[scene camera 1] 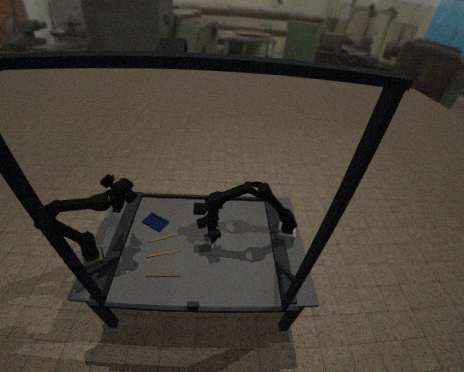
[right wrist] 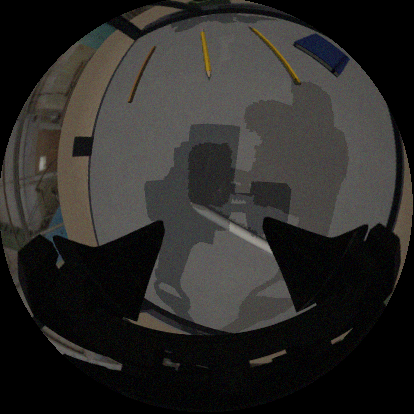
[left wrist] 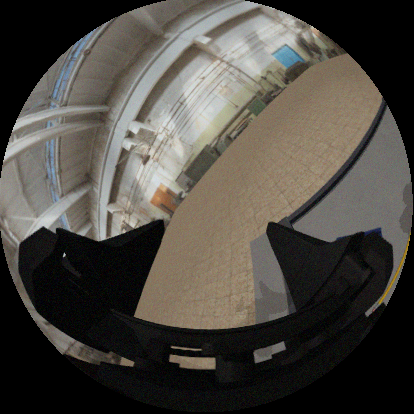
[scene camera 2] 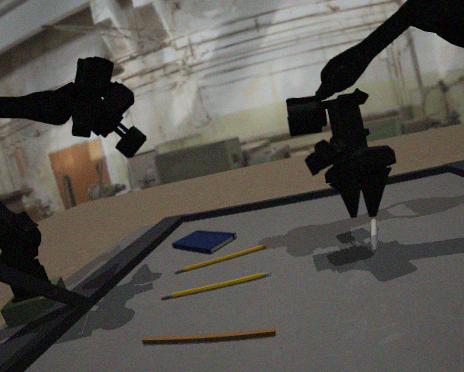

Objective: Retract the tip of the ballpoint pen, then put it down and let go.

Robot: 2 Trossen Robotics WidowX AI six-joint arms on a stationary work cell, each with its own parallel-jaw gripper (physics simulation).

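Places are measured from the left arm's base along level axes (x ahead, y left, z up), in metres.
Pixels of known places: left gripper, fingertip midpoint: [left wrist: 217,226] [scene camera 2: 119,127]; right gripper, fingertip midpoint: [scene camera 1: 211,238] [right wrist: 214,224] [scene camera 2: 362,217]; left arm's base, link origin: [scene camera 1: 92,255]; right arm's base, link origin: [scene camera 1: 287,229].
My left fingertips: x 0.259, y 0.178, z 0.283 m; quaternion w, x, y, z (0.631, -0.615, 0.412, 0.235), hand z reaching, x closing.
Note:
For each thing: its top centre in the pictures, then the offset to it from my left fingertips.
- white ballpoint pen, top centre: [right wrist: 240,235] [scene camera 2: 374,230] 0.373 m right, 0.378 m ahead, 0.310 m down
- blue notebook, top centre: [scene camera 2: 202,238] [scene camera 1: 155,221] 0.081 m right, 0.122 m ahead, 0.311 m down
- brown stick, top centre: [scene camera 2: 204,336] [right wrist: 140,68] [scene camera 1: 162,275] 0.439 m right, 0.036 m ahead, 0.316 m down
The white ballpoint pen [scene camera 2: 373,235] [right wrist: 232,228] lies on the grey table top. In the right wrist view it slants from the upper left, with its narrow end in shadow, down to the right finger, which hides its other end. Whether the writing tip is out is too dim to tell. My right gripper [scene camera 2: 363,216] [right wrist: 214,224] is open and empty, pointing down a little above the pen, with its fingertips clear of the table. My left gripper [left wrist: 217,226] is open and empty, raised at the left side of the table, far from the pen.
A blue notebook [scene camera 1: 155,222] [scene camera 2: 205,241] [right wrist: 322,52], two yellow pencils [scene camera 1: 164,238] [scene camera 1: 163,254] [scene camera 2: 220,259] [scene camera 2: 217,286] and a brown stick [scene camera 1: 163,276] [scene camera 2: 209,337] [right wrist: 141,75] lie left of the right gripper in both scene views. Dark frame posts [scene camera 1: 345,190] stand at the table's sides.

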